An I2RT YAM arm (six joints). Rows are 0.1 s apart.
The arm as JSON. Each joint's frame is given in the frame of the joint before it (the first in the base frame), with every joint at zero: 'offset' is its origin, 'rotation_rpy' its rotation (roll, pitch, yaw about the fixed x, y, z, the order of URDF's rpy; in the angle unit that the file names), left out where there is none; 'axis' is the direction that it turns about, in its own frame. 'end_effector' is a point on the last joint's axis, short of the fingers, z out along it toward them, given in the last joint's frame.
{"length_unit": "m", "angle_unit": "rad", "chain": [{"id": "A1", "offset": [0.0, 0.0, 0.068], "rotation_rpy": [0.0, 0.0, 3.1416], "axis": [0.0, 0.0, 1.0]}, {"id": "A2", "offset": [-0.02, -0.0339, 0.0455], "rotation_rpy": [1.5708, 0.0, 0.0], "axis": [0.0, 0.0, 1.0]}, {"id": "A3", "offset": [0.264, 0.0, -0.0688], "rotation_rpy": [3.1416, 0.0, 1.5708], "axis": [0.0, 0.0, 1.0]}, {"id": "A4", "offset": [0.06, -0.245, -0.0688], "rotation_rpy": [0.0, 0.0, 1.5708], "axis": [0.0, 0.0, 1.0]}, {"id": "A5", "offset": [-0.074, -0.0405, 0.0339], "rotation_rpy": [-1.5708, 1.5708, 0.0], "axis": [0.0, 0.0, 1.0]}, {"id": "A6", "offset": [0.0, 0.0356, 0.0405], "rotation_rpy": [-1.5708, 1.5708, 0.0], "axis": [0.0, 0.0, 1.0]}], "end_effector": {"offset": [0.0, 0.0, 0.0], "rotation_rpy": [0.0, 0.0, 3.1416]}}
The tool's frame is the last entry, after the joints.
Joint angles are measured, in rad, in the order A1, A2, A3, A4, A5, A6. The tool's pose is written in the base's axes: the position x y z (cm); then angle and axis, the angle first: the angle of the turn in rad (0 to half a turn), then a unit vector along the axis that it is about. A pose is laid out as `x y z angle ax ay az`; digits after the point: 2 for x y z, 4 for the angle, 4 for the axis.
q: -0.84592 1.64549 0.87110 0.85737 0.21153 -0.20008
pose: 23.66 -27.84 25.73 1.8591 0.3586 0.7661 -0.5334
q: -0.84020 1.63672 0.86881 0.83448 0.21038 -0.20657
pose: 23.73 -27.60 25.71 1.8717 0.3534 0.7722 -0.5280
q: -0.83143 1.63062 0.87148 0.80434 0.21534 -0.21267
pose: 23.93 -27.37 25.68 1.8895 0.3494 0.7783 -0.5217
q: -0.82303 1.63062 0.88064 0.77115 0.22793 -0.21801
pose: 24.20 -27.28 25.62 1.9131 0.3483 0.7823 -0.5165
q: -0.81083 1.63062 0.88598 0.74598 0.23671 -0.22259
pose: 24.55 -27.05 25.53 1.9293 0.3448 0.7876 -0.5106
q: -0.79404 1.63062 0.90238 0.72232 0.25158 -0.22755
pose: 25.10 -26.80 25.81 1.9367 0.3417 0.7899 -0.5092
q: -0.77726 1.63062 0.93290 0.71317 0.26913 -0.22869
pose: 25.74 -26.65 26.73 1.9206 0.3422 0.7852 -0.5161
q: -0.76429 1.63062 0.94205 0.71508 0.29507 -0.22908
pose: 26.07 -26.43 27.05 1.9185 0.3469 0.7788 -0.5225
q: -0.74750 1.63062 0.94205 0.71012 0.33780 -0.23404
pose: 26.38 -26.06 27.00 1.9384 0.3533 0.7719 -0.5285
